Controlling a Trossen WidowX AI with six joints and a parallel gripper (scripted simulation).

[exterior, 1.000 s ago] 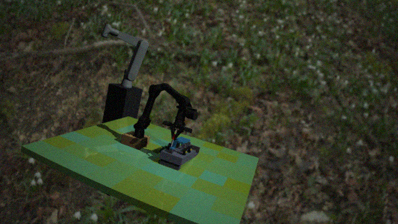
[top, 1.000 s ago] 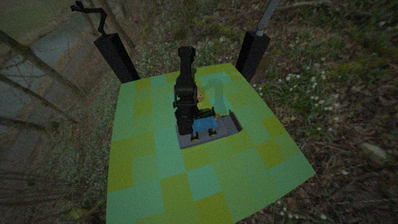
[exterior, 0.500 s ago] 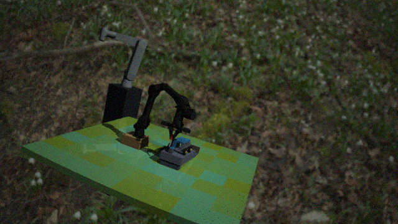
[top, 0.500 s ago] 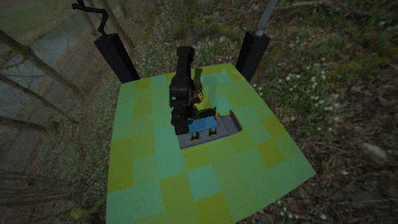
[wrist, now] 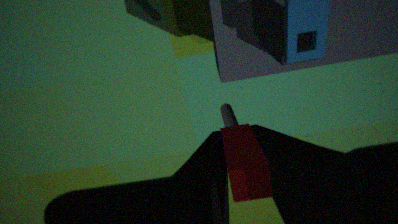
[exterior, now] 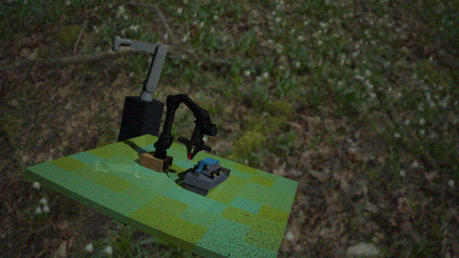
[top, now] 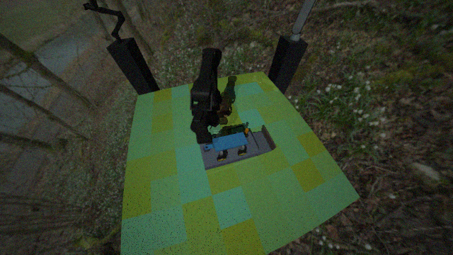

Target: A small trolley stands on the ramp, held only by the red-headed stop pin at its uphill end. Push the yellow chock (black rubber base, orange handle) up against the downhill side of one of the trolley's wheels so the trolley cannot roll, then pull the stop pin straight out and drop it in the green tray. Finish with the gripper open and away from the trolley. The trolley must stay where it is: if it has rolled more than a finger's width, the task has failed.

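Right now the green tray is 9 cm behind my gripper tip, 23 cm to the left of it and 18 cm below it. Also, from my gripper tip: red-headed stop pin right at my gripper tip; blue trolley 5 cm ahead, 15 cm to the left, 6 cm below; grey ramp 5 cm ahead, 15 cm to the left, 12 cm below.
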